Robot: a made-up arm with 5 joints.
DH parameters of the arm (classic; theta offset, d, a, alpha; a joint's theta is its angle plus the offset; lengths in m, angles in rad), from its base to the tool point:
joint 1: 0 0.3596 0 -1.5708
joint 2: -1.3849 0 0.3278 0
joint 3: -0.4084 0 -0.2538 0
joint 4: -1.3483 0 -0.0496 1.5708
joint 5: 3.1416 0.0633 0 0
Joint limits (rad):
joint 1: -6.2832..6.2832
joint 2: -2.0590..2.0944
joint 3: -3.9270..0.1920
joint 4: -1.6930..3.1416
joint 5: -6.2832..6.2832
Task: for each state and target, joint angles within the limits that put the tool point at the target. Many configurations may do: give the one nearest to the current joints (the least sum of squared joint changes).
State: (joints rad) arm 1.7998 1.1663 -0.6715 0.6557 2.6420
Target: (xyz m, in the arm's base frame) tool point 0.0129 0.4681 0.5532
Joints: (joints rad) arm 1.5432 0.2858 -1.3477 0.4940 2.6420
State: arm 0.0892 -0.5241 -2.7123 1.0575 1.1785
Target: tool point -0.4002 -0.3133 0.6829
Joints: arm 0.6642 -0.8070 -3.6522 1.0660 1.1785
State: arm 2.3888 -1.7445 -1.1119 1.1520 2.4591
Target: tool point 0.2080 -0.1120 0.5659
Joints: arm 2.6477 -2.0566 -0.8085 1.2927 2.4591
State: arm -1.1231 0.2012 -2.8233 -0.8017 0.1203
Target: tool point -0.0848 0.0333 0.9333
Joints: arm -0.3742 -0.0580 -3.0695 -0.9170 0.1203
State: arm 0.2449 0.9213 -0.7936 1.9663 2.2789
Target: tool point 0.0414 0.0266 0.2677
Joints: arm 0.5711 1.4265 -0.1749 1.6965 2.2789
